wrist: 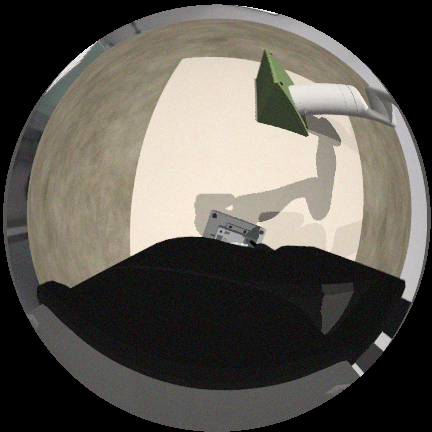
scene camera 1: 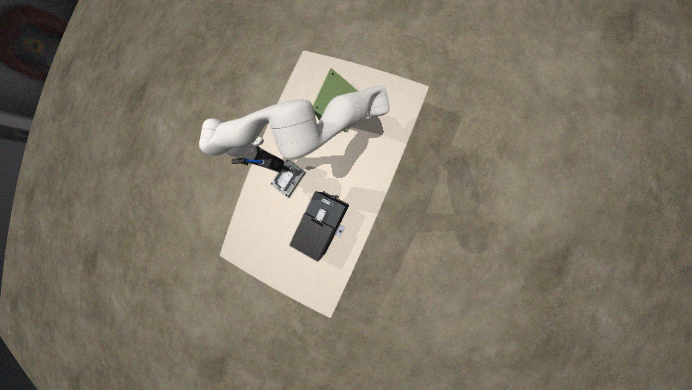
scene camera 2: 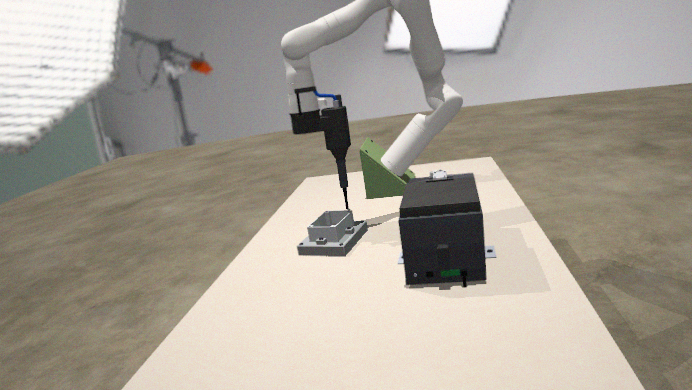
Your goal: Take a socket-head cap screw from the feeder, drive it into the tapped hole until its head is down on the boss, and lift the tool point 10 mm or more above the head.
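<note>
My screwdriver (scene camera 1: pixel 283 168) (scene camera 2: pixel 347 207) (wrist: pixel 254 244) points down. Its thin tip ends by the back right corner of the grey box-shaped housing in scene camera 2. Whether the tip is over or behind the wall, and whether it bears a screw, is too small to tell. The housing (scene camera 2: pixel 322 235) stands on a grey base plate (scene camera 1: pixel 288 194) (scene camera 2: pixel 322 250) (wrist: pixel 214 225) with small bosses and corner holes. I cannot make out the tapped hole or a screw head in it. The black screw feeder (scene camera 1: pixel 311 239) (scene camera 2: pixel 442 240) stands apart from the plate, to its right in scene camera 2.
A green wedge-shaped mount (scene camera 1: pixel 334 90) (scene camera 2: pixel 378 176) (wrist: pixel 272 100) bears the white arm (scene camera 1: pixel 295 130) (scene camera 2: pixel 415 140) (wrist: pixel 325 100) at the back of the pale table top (scene camera 1: pixel 255 240) (scene camera 2: pixel 300 320) (wrist: pixel 200 125). Small metal tabs (scene camera 1: pixel 340 230) (scene camera 2: pixel 490 251) stick out from the feeder's sides near its foot.
</note>
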